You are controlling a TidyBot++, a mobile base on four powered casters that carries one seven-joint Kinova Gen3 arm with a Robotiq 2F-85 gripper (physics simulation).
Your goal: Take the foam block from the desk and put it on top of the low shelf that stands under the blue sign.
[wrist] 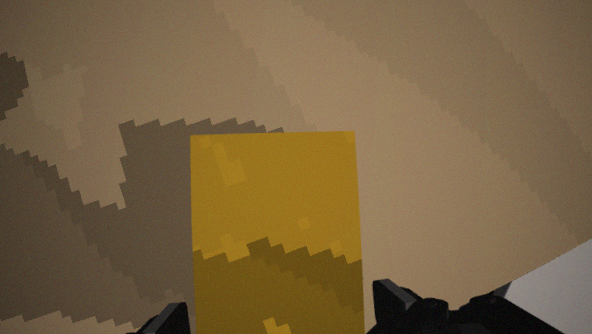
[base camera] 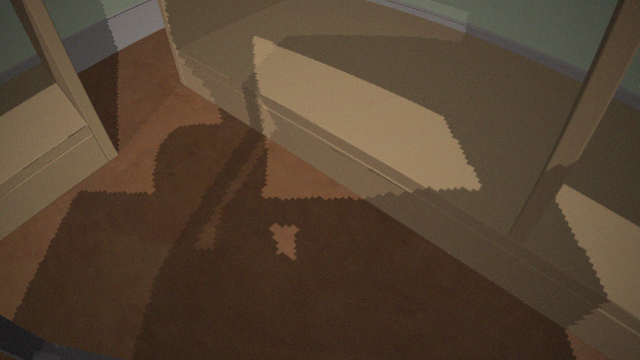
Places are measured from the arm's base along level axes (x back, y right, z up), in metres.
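Pixels of known places: gripper, fingertip midpoint: (wrist: pixel 282 313).
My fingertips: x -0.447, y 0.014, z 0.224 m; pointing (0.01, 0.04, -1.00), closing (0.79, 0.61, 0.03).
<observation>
Behind a point stands the place of what it marks.
The yellow foam block (wrist: pixel 277 200) @(x -0.477, y 0.056, z 0.259 m) lies on a flat tan surface (wrist: pixel 425 175) @(x -0.417, y 0.108, z 0.214 m) in the wrist view, at the lower middle; its near end is cut off by the frame's bottom edge. My gripper (wrist: pixel 282 313) @(x -0.447, y 0.014, z 0.224 m) is open around the block, one black finger to its left and one to its right, with a gap on each side. The block and the gripper do not show in the base camera view. The blue sign does not show in either view.
A wooden shelf unit (base camera: pixel 350 165) @(x -0.408, y 0.004, z -0.352 m) with upright boards crosses the base camera view. Another wooden unit (base camera: pixel 45 170) @(x -0.386, y -0.426, z -0.343 m) stands at the left. Brown floor (base camera: pixel 325 280) @(x -0.284, y -0.020, z -0.396 m) lies between them, partly in shadow. A pale grey area shows past the tan surface's edge in the wrist view.
</observation>
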